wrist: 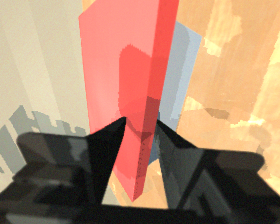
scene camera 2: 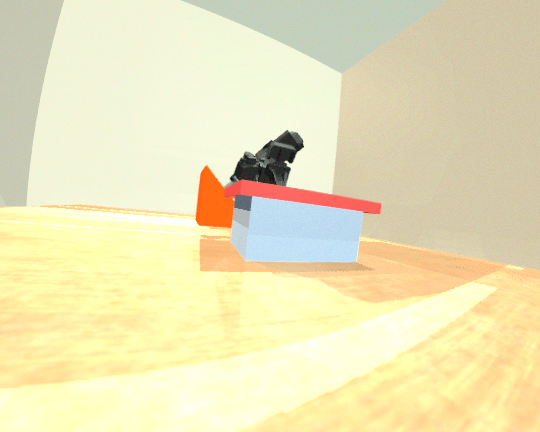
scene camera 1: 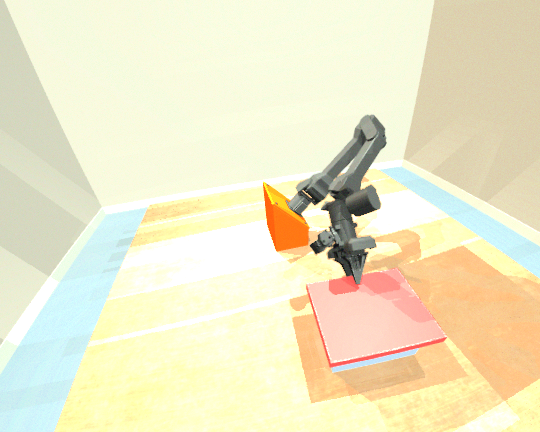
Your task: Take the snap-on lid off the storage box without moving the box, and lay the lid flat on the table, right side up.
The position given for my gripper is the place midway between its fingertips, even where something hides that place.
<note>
I see my gripper (scene camera 1: 355, 284), a red lid (scene camera 2: 243, 187) and a light blue storage box (scene camera 2: 265, 230).
The red lid also shows in the wrist view (wrist: 125, 57). The light blue storage box also shows in the wrist view (wrist: 186, 42). My gripper also shows in the wrist view (wrist: 140, 121) and in scene camera 2 (scene camera 2: 279, 201).
</note>
